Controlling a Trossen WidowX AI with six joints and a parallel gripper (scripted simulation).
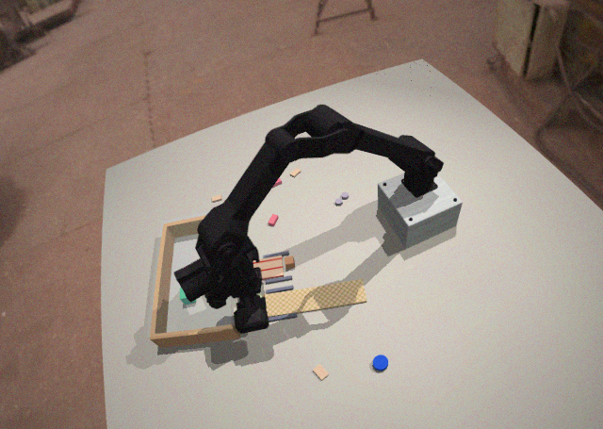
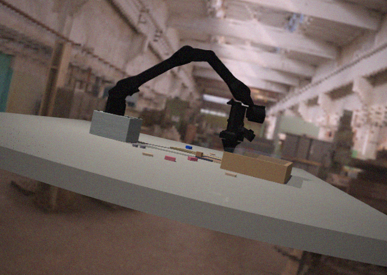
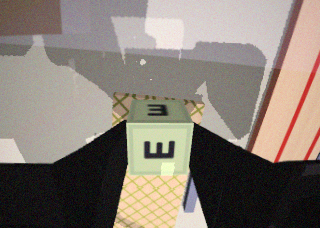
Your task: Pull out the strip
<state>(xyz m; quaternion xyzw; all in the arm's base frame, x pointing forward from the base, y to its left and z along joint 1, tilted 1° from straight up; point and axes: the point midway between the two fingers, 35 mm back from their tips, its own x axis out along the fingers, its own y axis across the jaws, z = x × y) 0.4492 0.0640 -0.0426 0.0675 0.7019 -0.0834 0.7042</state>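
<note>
Right now the tan cross-hatched strip is 100 mm behind my gripper tip, 30 mm to the left of it and 10 mm below it. Also, from my gripper tip: tan tile 190 mm to the left, 60 mm behind, 10 mm below; labelled cube 10 mm above; orange block 100 mm behind, 70 mm to the right.
</note>
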